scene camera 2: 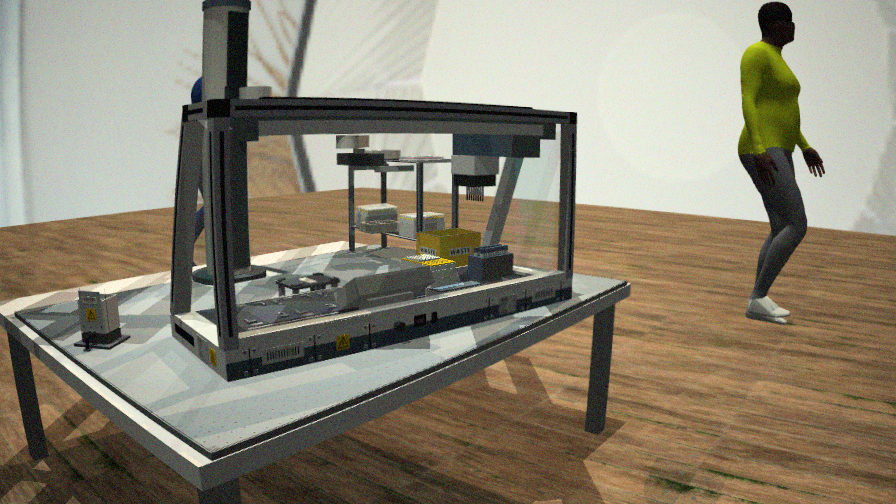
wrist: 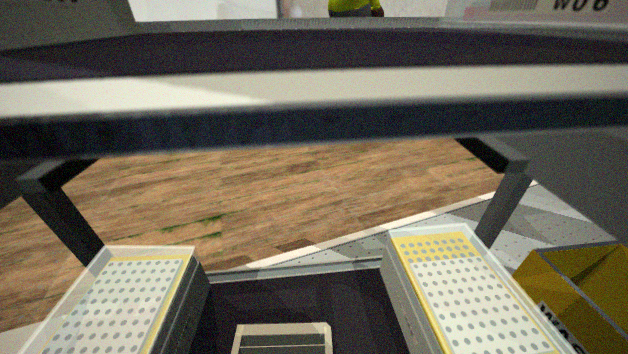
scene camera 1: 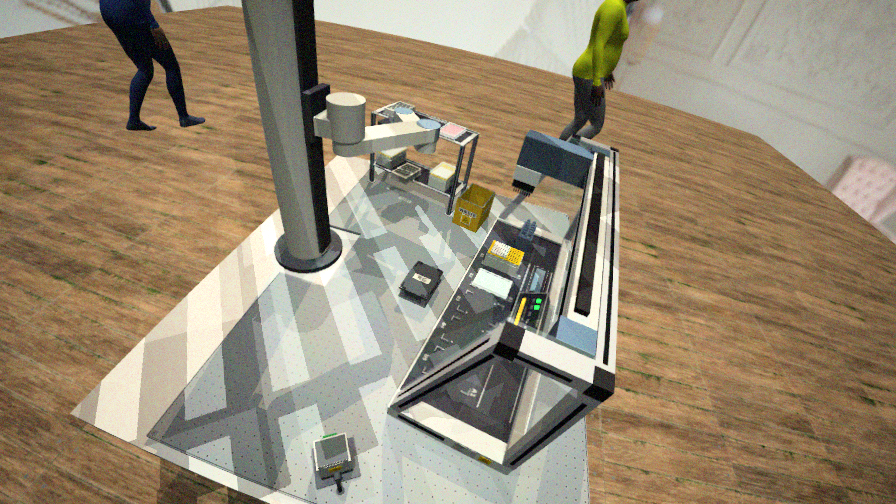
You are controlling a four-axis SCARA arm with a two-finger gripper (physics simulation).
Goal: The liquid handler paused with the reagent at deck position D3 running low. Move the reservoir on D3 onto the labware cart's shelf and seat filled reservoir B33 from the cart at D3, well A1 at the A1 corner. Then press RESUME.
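Places are measured from the arm's base along level axes (x ahead, y left, z up), in centimetres.
Pixels of known places: arm's base at its link origin: [scene camera 1: 309,249].
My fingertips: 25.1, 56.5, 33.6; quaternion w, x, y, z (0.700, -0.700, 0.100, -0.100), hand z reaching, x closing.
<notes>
Ahead of a thing's pixels: the offset from my fingertips to its top centre, as dx, dy, dz. "pt": to the spot under its first point.
My gripper [wrist: 275,165] is open and empty. In the wrist view its dark fingers stand wide apart below the cart's upper shelf edge {-1.2, -8.7, +2.6} [wrist: 300,117], which hides their upper parts. In scene camera 1 the arm's hand is over the far left of the cart {+0.7, -0.9, +3.3} [scene camera 1: 462,153]. On the cart's lower shelf, a beige open tray or reservoir {-3.7, -6.1, -19.2} [wrist: 282,331] [scene camera 1: 407,170] lies between two tip boxes; no B33 label is readable. On the deck, a pale low piece of labware {+44.8, -53.6, -25.8} [scene camera 1: 493,283] sits beside a yellow tip rack {+47.1, -41.4, -20.8} [scene camera 1: 506,252]; its position label is unreadable. Green lights show on a panel {pt +57.4, -66.1, -20.1} [scene camera 1: 531,308]; RESUME is not readable.
Tip boxes {-14.6, +3.1, -14.7} [wrist: 120,300] {+13.3, -4.0, -15.3} [wrist: 475,295] flank the tray. A pink-topped plate {+13.3, -4.0, +4.1} [scene camera 1: 453,130] is on the upper shelf. A yellow waste bin {+30.6, -11.8, -18.8} [scene camera 1: 473,208] [scene camera 2: 448,245] stands beside the cart. A black stand [scene camera 1: 421,282] is before the handler. A pipetting head [scene camera 1: 525,178] [scene camera 2: 474,168] hangs over the deck's far end.
</notes>
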